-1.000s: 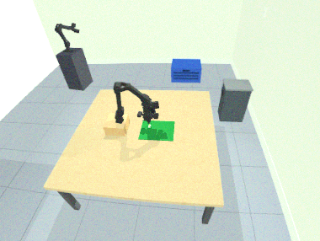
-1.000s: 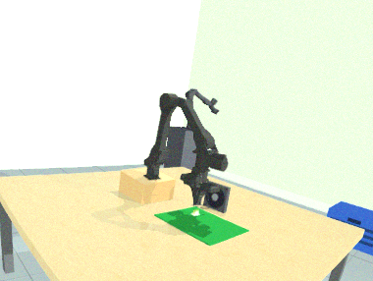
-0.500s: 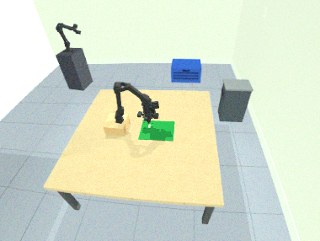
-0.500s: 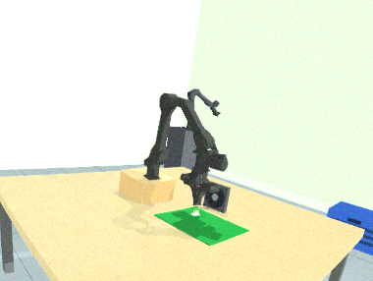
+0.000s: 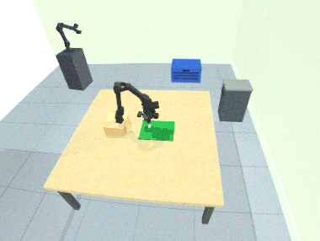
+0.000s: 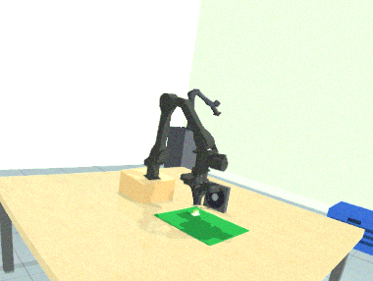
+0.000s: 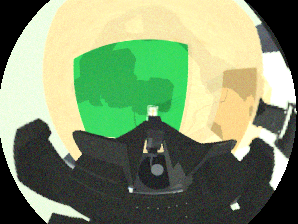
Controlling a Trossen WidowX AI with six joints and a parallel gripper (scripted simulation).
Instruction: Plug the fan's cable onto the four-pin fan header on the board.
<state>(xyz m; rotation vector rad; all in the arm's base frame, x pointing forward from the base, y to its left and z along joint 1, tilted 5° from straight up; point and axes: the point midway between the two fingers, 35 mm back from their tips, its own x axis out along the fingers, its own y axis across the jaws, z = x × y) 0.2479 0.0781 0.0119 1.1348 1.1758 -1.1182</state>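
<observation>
My gripper tip is now 10 mm to the right of the dark plug and 10 mm below it. The rest, counted from my gripper tip: green board: 80 mm below, 80 mm ahead, 20 mm to the right; black fan: 140 mm to the left, 40 mm behind.
</observation>
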